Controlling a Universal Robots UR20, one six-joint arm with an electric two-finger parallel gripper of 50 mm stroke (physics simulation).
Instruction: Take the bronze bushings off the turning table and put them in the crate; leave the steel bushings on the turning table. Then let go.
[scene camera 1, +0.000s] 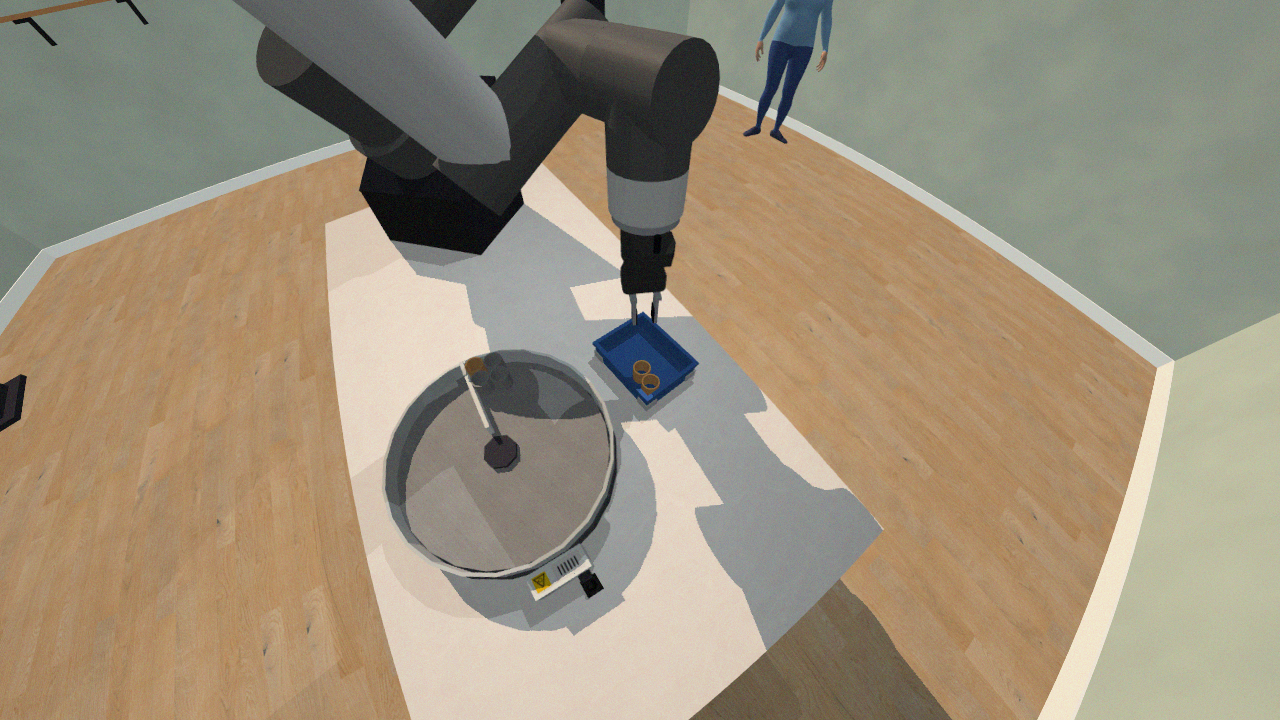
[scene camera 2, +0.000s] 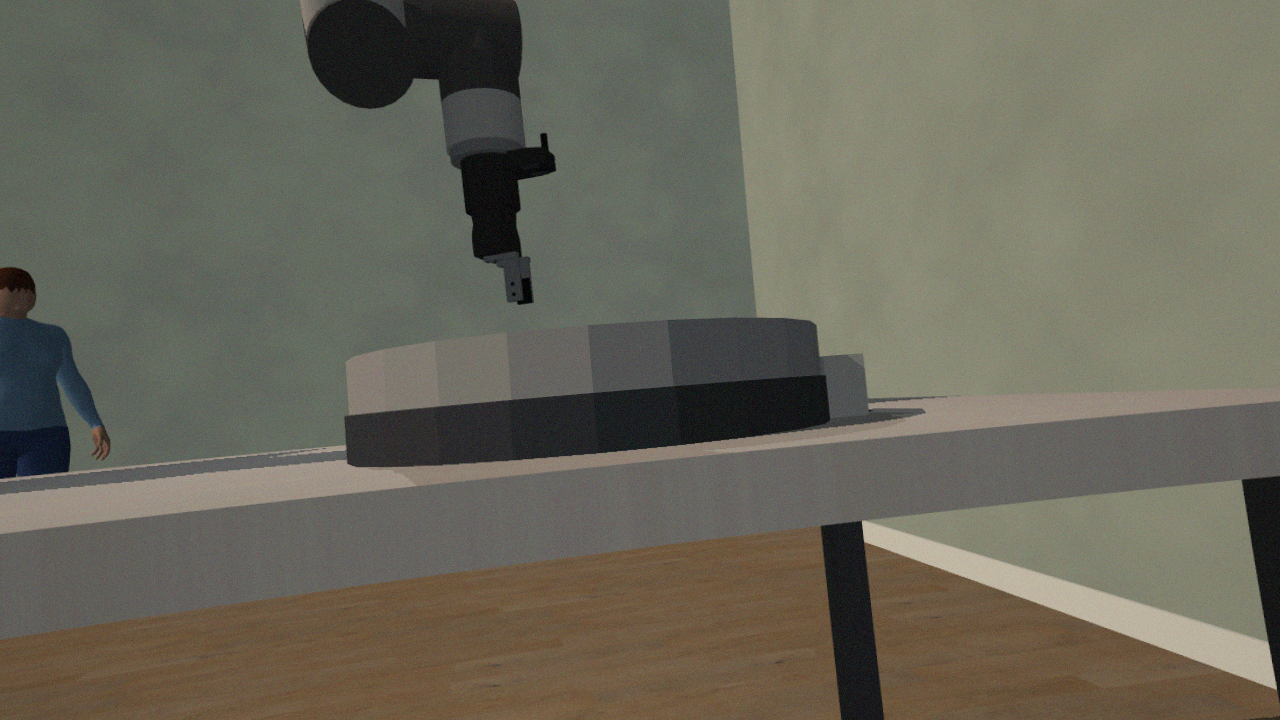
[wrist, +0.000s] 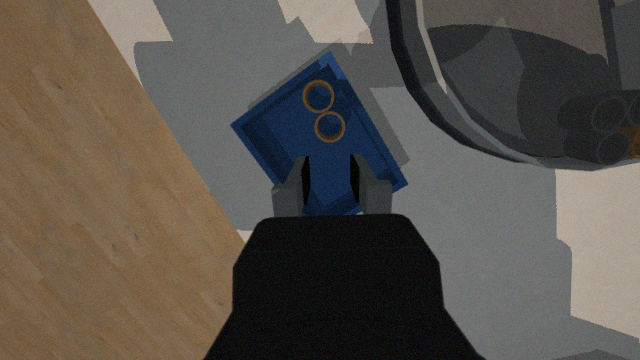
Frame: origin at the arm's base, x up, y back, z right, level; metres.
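Where they show: gripper, fingertip midpoint: (scene camera 1: 644, 319) (scene camera 2: 520, 302) (wrist: 329, 169).
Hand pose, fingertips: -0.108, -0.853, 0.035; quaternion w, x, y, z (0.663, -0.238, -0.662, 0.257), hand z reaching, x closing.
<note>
Each offset is from my fingertips to the top centre of the thing, as dx, dy, dz. "spot": to the spot under its first point.
My gripper (scene camera 1: 644, 319) (scene camera 2: 519, 300) (wrist: 329, 169) is open and empty, above the blue crate {-0.128, +0.004, -0.017} (scene camera 1: 617, 367) (wrist: 270, 120). Two bronze bushings stand upright side by side in the crate, near one corner: one bushing (scene camera 1: 639, 378) (wrist: 304, 96) by the corner, the other bushing (scene camera 1: 650, 390) (wrist: 330, 141) nearer my fingers in the wrist view. Another bronze bushing {-0.087, +0.229, +0.259} (scene camera 1: 475, 365) (wrist: 634, 142) is on the turning table (scene camera 1: 537, 501) (scene camera 2: 581, 362) (wrist: 500, 10), beside dark steel bushings. Two steel bushings {-0.087, +0.172, +0.237} (wrist: 575, 114) {-0.087, +0.209, +0.226} (wrist: 577, 146) show clearly; a third is cut off at the wrist view's right edge.
The turning table has a raised rim, a dark hub {-0.117, +0.059, +0.335} (scene camera 1: 501, 452) and a pale bar {spot: -0.103, +0.159, +0.300} (scene camera 1: 480, 402) reaching from the hub towards the rim. A control box {spot: -0.120, -0.170, +0.401} (scene camera 1: 561, 573) is at its outer side. A person (scene camera 1: 792, 44) (scene camera 2: 35, 385) stands beyond the table.
</note>
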